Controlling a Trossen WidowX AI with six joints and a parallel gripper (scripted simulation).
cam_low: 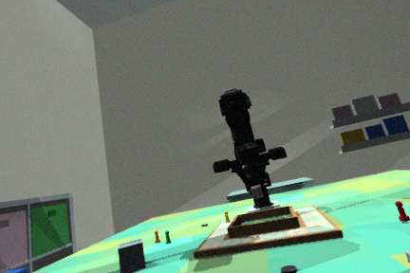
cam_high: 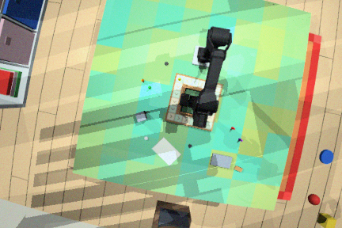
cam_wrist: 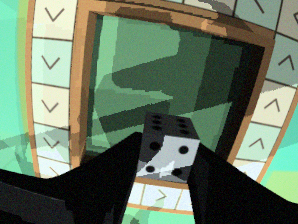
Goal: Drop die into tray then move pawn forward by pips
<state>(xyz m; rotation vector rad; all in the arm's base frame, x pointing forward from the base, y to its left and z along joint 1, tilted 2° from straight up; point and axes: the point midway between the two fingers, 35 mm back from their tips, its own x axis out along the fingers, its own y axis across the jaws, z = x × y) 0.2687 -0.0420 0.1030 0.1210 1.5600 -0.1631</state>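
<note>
My gripper tip is 13 cm past the yellow pawn, 9 cm to the left of it and 6 cm above it. The rest, counted from my gripper tip: green pawn: 8 cm behind, 26 cm to the right, 7 cm below; die: right at my gripper tip; wooden-rimmed tray: 8 cm below.
</note>
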